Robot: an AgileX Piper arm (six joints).
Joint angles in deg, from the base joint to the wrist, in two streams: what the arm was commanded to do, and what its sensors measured. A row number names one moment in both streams.
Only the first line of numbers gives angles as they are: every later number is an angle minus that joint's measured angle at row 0.
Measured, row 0:
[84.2 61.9 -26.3 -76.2 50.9 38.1]
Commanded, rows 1 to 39:
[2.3 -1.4 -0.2 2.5 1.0 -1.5]
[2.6 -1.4 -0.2 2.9 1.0 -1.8]
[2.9 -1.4 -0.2 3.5 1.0 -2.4]
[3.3 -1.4 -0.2 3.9 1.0 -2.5]
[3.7 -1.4 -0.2 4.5 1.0 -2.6]
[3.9 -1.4 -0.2 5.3 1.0 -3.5]
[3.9 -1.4 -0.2 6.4 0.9 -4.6]
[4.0 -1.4 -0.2 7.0 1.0 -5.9]
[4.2 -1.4 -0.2 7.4 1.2 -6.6]
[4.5 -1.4 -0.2 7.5 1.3 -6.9]
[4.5 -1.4 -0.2 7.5 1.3 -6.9]
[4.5 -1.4 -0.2 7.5 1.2 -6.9]
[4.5 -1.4 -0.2 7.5 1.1 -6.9]
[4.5 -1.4 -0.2 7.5 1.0 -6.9]
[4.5 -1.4 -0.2 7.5 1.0 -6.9]
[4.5 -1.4 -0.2 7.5 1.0 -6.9]
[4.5 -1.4 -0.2 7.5 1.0 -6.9]
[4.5 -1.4 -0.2 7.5 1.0 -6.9]
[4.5 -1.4 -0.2 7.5 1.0 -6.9]
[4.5 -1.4 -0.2 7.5 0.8 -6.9]
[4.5 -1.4 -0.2 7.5 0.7 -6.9]
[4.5 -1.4 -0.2 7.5 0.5 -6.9]
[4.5 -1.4 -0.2 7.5 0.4 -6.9]
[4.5 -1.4 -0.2 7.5 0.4 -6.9]
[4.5 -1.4 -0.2 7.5 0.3 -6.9]
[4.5 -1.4 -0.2 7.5 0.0 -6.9]
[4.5 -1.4 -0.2 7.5 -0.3 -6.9]
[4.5 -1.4 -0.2 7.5 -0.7 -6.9]
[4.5 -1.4 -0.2 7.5 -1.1 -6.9]
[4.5 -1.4 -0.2 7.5 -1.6 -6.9]
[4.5 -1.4 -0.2 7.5 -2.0 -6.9]
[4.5 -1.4 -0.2 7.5 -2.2 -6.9]
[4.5 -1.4 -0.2 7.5 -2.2 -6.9]
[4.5 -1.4 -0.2 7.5 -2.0 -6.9]
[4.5 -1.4 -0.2 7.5 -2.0 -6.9]
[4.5 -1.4 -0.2 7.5 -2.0 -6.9]
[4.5 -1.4 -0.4 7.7 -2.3 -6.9]
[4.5 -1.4 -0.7 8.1 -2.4 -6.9]
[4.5 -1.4 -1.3 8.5 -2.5 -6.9]
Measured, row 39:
[4.3 -1.1 0.0 7.7 -2.0 -6.6]
